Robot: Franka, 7 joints.
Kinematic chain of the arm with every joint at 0, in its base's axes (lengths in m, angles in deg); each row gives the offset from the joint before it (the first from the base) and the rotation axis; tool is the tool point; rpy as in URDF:
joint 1: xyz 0 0 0.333 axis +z
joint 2: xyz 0 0 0 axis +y
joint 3: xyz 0 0 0.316 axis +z
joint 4: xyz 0.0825 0 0 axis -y
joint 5: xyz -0.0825 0 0.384 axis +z
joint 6: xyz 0 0 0 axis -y
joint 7: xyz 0.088 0 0 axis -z
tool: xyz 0 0 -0.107 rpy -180 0 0
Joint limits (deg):
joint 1: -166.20..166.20
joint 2: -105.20..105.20
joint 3: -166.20..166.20
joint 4: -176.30..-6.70
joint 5: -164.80..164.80
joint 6: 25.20..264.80
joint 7: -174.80..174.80
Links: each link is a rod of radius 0.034 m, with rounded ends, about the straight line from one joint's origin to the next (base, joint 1, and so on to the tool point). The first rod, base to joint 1, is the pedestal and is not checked.
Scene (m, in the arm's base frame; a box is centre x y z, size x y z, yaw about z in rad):
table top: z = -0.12
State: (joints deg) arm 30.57 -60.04 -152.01 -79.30 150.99 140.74 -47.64
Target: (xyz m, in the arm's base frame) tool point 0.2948 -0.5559 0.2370
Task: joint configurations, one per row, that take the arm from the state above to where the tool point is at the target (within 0.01 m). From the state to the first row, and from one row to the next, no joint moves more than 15 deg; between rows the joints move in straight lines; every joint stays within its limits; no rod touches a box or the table.
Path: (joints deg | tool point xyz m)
1: 40.69 -57.57 -140.59 -89.18 151.33 142.42 -47.64 | -0.1987 -0.6742 0.1537
2: 50.82 -55.10 -129.17 -99.06 151.68 144.10 -47.64 | 0.0647 -0.6652 0.1905
3: 60.94 -52.63 -117.75 -108.94 152.02 145.78 -47.64 | 0.2948 -0.5559 0.2370

